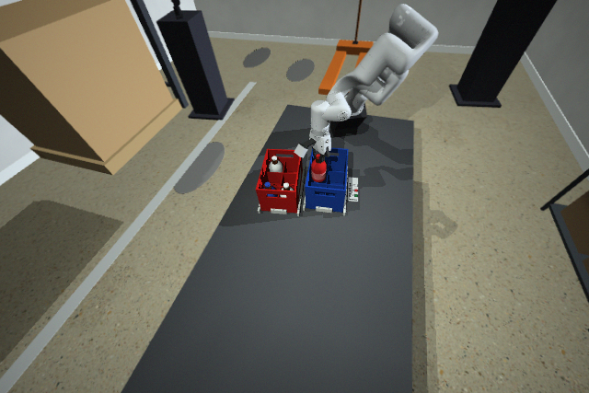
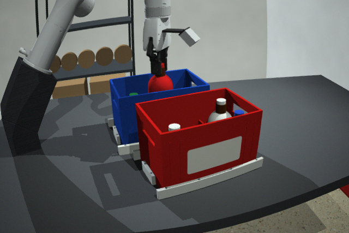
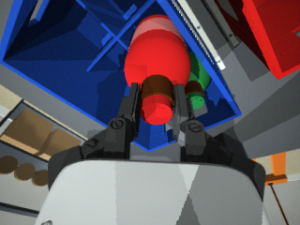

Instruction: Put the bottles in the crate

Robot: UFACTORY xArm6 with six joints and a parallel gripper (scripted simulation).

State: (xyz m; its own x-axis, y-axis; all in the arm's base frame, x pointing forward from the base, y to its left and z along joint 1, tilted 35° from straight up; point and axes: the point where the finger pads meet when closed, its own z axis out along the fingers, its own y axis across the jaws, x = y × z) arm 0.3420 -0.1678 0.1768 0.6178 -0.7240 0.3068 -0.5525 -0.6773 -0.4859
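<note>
The red-capped bottle lies 70 mm below my hand. From my hand the other things lie so: white-capped bottle (150 mm below, 140 mm to the right, 130 mm ahead); blue crate (150 mm below, 40 mm to the left); green-capped bottle (150 mm below, 80 mm behind).
</note>
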